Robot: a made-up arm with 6 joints.
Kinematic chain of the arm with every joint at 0, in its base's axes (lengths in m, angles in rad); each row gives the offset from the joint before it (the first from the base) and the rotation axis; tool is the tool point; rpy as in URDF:
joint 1: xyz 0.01 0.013 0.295 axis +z
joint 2: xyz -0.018 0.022 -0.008 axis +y
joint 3: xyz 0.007 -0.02 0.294 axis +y
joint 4: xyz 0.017 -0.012 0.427 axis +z
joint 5: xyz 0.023 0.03 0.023 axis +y
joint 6: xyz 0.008 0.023 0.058 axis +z
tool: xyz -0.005 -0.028 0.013 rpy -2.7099 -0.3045 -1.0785
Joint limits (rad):
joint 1: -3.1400..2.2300
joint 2: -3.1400..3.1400
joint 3: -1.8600..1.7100
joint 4: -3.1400..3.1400
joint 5: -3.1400..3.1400
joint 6: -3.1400..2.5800
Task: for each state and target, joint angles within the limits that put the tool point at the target. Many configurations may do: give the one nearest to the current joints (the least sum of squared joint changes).
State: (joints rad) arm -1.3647 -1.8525 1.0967 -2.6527 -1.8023 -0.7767
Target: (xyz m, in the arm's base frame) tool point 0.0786 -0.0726 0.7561
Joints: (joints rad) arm -0.8631 -0.8590 1.5915 -2.3995 -1.6144 -0.6914
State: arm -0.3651 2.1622 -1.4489 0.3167 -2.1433 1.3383
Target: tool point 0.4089 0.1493 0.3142
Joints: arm 0.2853 2.6691 -1.7499 0.2422 -2.3445 1.3573
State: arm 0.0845 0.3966 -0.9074 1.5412 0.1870 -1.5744
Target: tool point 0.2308 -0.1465 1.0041
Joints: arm -0.5792 0.8014 -0.5816 1.6851 0.0146 -1.5543
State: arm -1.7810 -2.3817 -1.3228 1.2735 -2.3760 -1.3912
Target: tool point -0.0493 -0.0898 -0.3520
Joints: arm -1.7933 -2.9081 -0.6575 1.3436 -1.8950 -1.3538
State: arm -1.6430 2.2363 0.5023 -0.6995 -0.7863 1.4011
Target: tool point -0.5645 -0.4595 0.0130
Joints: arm -2.4879 1.6849 0.2709 -0.7055 -0.8224 1.3528
